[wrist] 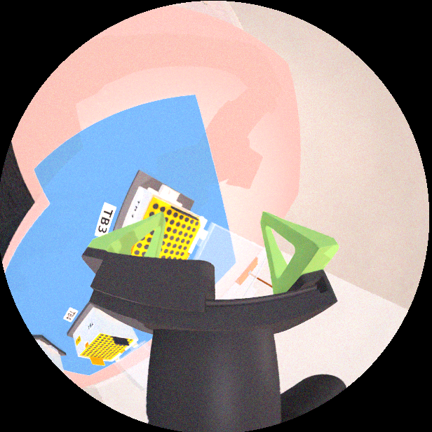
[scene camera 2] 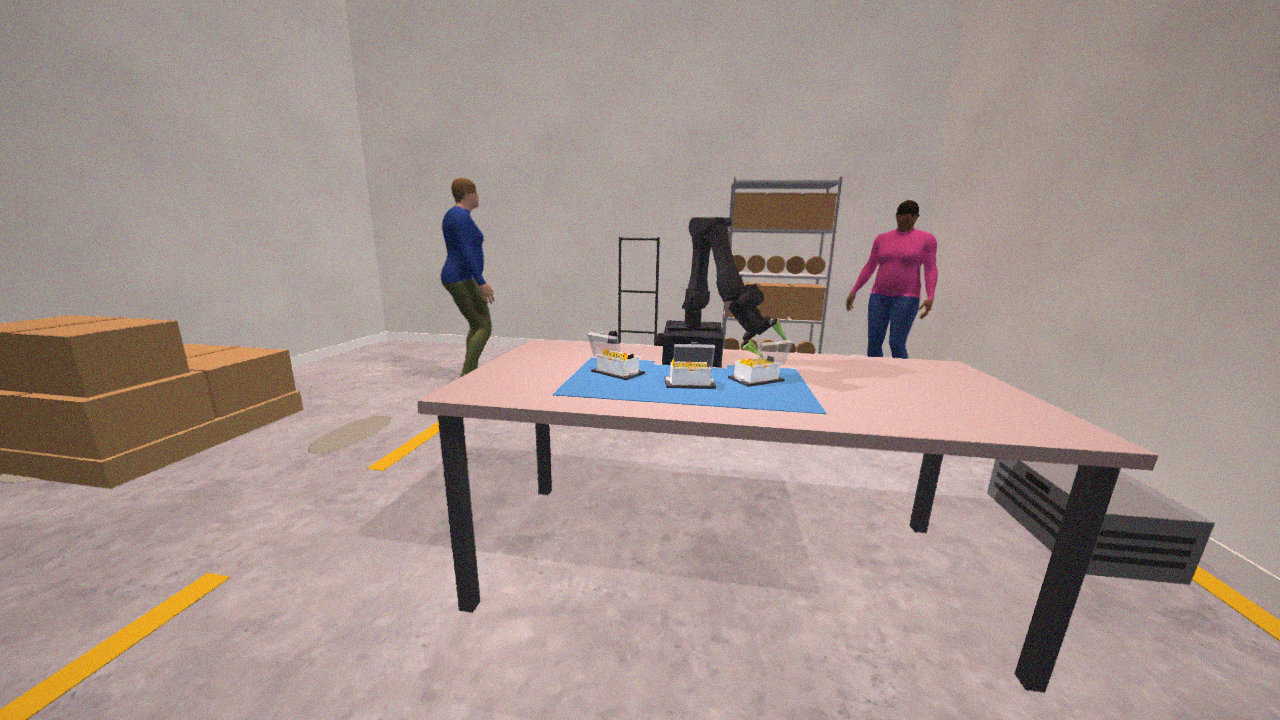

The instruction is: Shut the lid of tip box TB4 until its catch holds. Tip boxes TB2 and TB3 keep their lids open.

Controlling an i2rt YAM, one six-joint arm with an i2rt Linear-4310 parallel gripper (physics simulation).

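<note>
Tip box TB4, white with a yellow tip rack, is the middle box; its clear lid stands open at the back. Tip box TB3, on the right in the scene view, has its lid open. The left box has its lid open; its label is unreadable, and a small part of it shows at the wrist view's lower left. My gripper is open and empty, close above TB3 and its lid. Whether the fingers touch that lid cannot be told.
The boxes stand on a blue mat on the pink table. Label cards for TB3 and TB4 lie on the mat. Two people stand beyond the table. A shelf rack stands behind the arm.
</note>
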